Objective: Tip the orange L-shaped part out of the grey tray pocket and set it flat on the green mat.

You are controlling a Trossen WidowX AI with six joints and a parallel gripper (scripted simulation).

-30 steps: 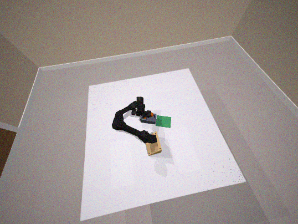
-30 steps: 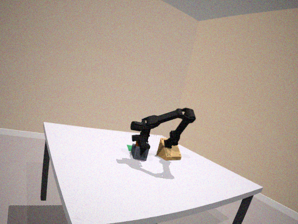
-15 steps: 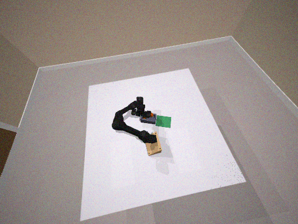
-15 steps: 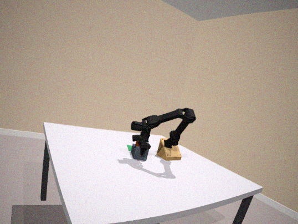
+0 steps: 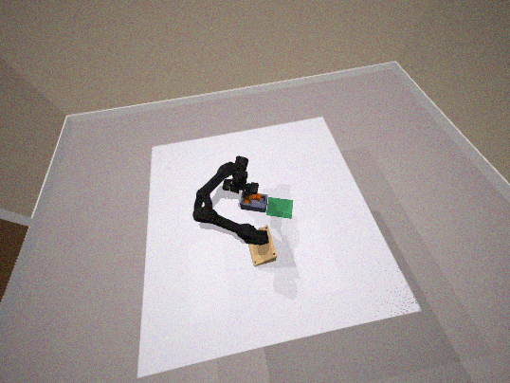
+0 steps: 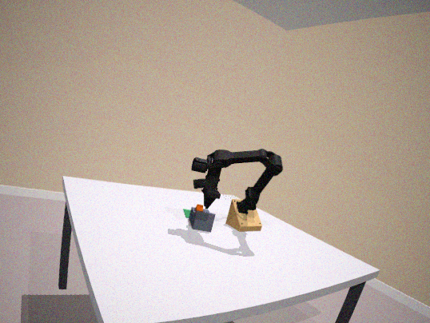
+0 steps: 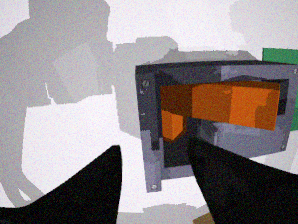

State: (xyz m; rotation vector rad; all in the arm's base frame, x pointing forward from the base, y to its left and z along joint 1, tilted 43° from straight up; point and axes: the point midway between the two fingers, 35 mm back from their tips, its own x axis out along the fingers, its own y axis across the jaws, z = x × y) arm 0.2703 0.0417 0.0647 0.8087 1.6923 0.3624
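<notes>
Now: gripper tip 7 cm above the orange L-shaped part, 4 cm to the left of it and 2 cm past it. Round my gripper tip: green mat (21 cm to the right, 13 cm below, 8 cm behind).
</notes>
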